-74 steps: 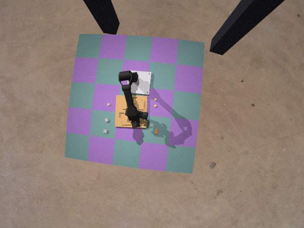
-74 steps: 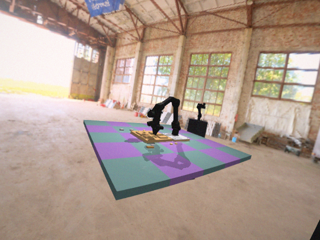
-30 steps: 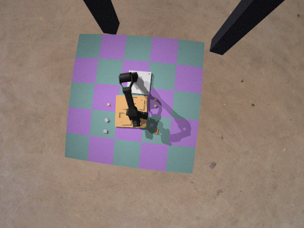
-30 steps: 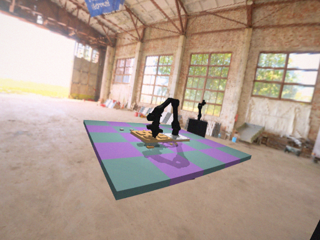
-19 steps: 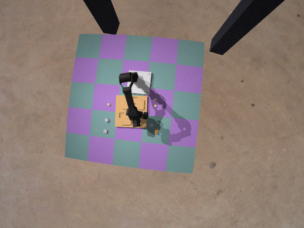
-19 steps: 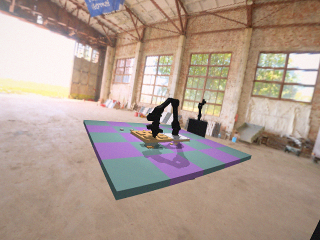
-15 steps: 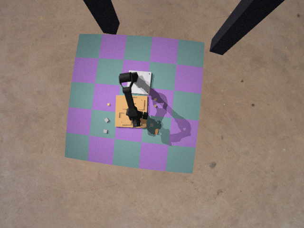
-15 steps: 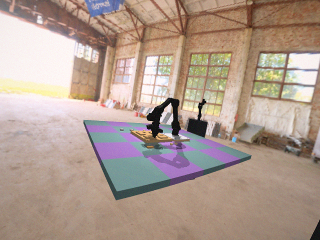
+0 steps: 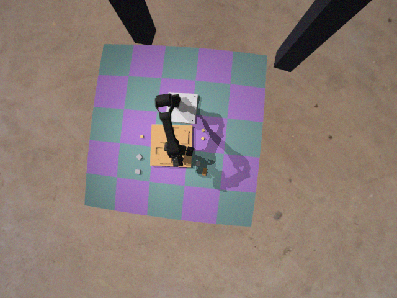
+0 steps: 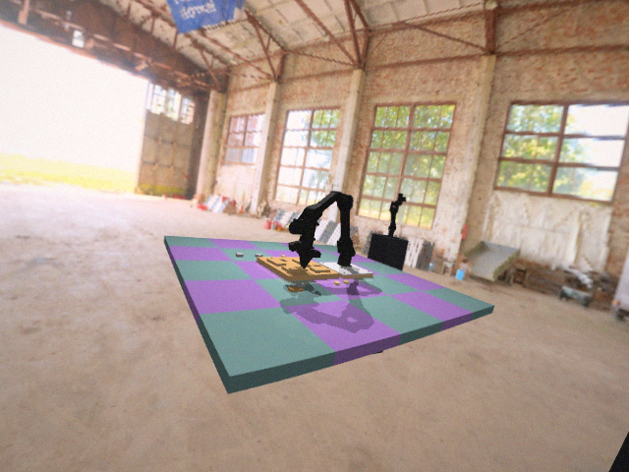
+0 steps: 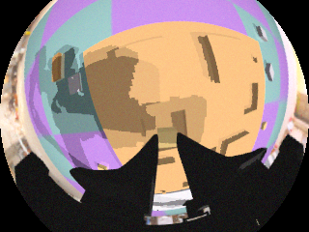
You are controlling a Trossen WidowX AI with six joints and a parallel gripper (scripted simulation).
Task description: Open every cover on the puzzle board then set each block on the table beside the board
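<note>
Now: the orange puzzle board 6 cm to the right of my gripper tip and 1 cm below it. The rest, counted from my gripper tip: orange block (20 cm to the left, 12 cm ahead, 3 cm below).
</note>
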